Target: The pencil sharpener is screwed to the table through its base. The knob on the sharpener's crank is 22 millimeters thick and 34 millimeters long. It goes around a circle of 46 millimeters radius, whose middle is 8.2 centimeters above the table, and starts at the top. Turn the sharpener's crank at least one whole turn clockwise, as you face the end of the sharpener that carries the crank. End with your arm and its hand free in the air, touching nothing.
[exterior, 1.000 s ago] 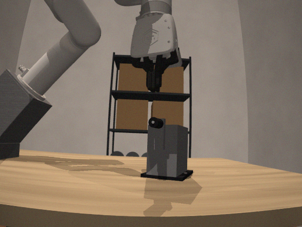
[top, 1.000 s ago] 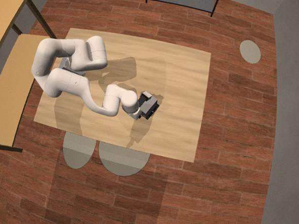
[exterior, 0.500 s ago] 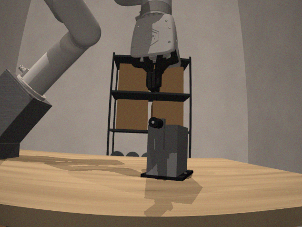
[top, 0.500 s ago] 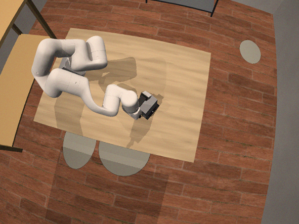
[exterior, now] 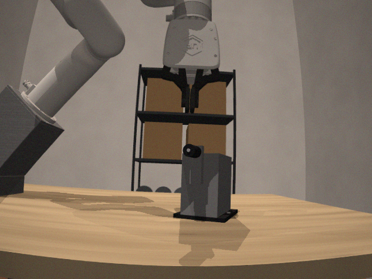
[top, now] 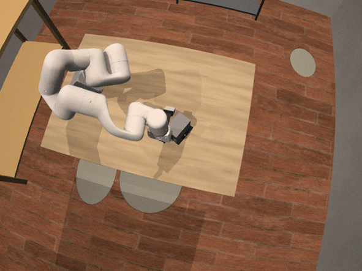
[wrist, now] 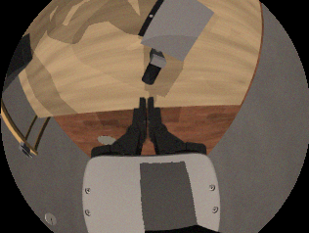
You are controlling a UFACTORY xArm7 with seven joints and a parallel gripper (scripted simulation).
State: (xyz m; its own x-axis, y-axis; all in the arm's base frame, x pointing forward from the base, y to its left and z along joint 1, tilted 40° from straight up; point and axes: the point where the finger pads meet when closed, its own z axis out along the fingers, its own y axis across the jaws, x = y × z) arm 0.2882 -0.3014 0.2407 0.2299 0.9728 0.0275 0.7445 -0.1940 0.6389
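The black crank knob lies 1 cm ahead of my hand, 1 cm to the left of it and 9 cm below it.
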